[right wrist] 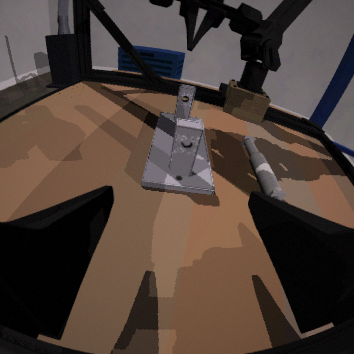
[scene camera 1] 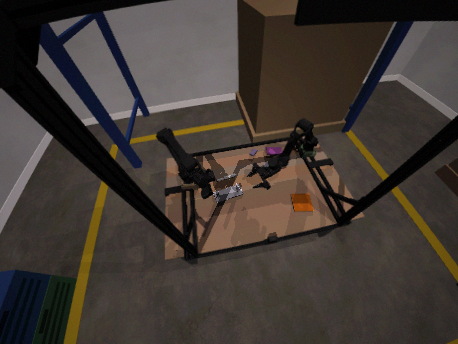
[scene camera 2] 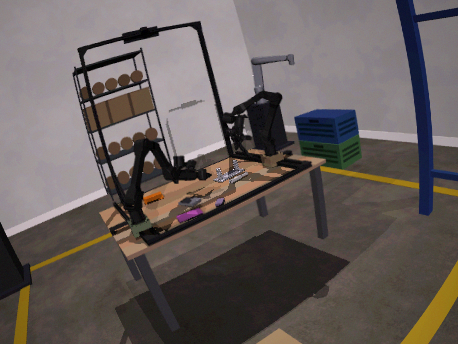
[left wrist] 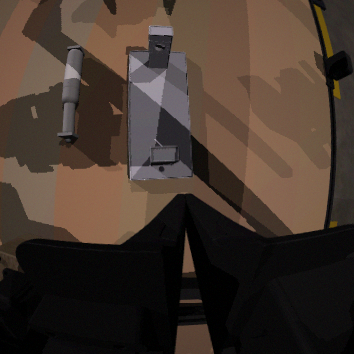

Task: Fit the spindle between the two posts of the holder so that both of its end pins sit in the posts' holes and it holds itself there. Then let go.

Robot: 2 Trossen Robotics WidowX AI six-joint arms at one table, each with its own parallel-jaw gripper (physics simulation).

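Where they show: left gripper, fingertip midpoint: [right wrist: 189, 49] [scene camera 1: 211, 190] [scene camera 2: 236, 150] [left wrist: 183, 200]; right gripper, fingertip midpoint: [right wrist: 182, 195] [scene camera 1: 249, 182] [scene camera 2: 206, 175]; left arm's base, origin of the base link: [right wrist: 248, 87] [scene camera 1: 188, 179] [scene camera 2: 271, 154] [left wrist: 29, 297]; right arm's base, origin of the base link: [scene camera 1: 308, 148] [scene camera 2: 138, 220].
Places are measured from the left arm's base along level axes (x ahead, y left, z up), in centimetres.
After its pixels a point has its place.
Observation:
The grey spindle [scene camera 1: 226, 177] @(x 25.6, y 0.3, z -4.2 cm) [scene camera 2: 239, 178] @(x 26.1, y 2.2, z -5.4 cm) [left wrist: 72, 90] @(x 25.2, y 0.0, z -4.4 cm) [right wrist: 262, 167] @(x 27.8, y 0.5, z -4.3 cm) lies on the table beside the holder, apart from it and roughly parallel to its long side. The holder [scene camera 1: 227, 193] @(x 24.7, y -11.6, z -5.5 cm) [left wrist: 160, 115] @(x 24.2, y -11.9, z -5.5 cm) [right wrist: 159, 160] @(x 31.0, y -12.7, z -5.5 cm) stands upright on its flat base, with two posts and no spindle between them. My left gripper [left wrist: 183, 200] @(x 15.1, y -14.3, z 6.1 cm) [right wrist: 189, 49] @(x 15.1, y -14.3, z 6.1 cm) is shut and empty, above the table by the holder's far end in the right wrist view. My right gripper [scene camera 1: 252, 181] @(x 40.0, y -8.8, z 0.1 cm) [right wrist: 182, 195] @(x 40.0, y -8.8, z 0.1 cm) is open and empty, its fingers pointing towards the holder's other end. The spindle's hidden underside cannot be seen.
An orange block [scene camera 1: 302, 202] @(x 71.0, y -26.0, z -5.4 cm) [scene camera 2: 153, 198] @(x 71.3, y -22.9, z -5.4 cm), a purple block [scene camera 1: 273, 150] @(x 64.9, y 20.0, z -5.4 cm) [scene camera 2: 190, 215] @(x 65.7, y 21.8, z -5.3 cm), a small lavender block [scene camera 1: 253, 152] @(x 49.0, y 20.2, z -4.9 cm) [scene camera 2: 219, 202] @(x 50.2, y 22.7, z -4.8 cm) and a flat grey piece [scene camera 2: 190, 201] @(x 58.8, y 6.4, z -4.8 cm) lie on the table. Black frame beams run along the table's edges.

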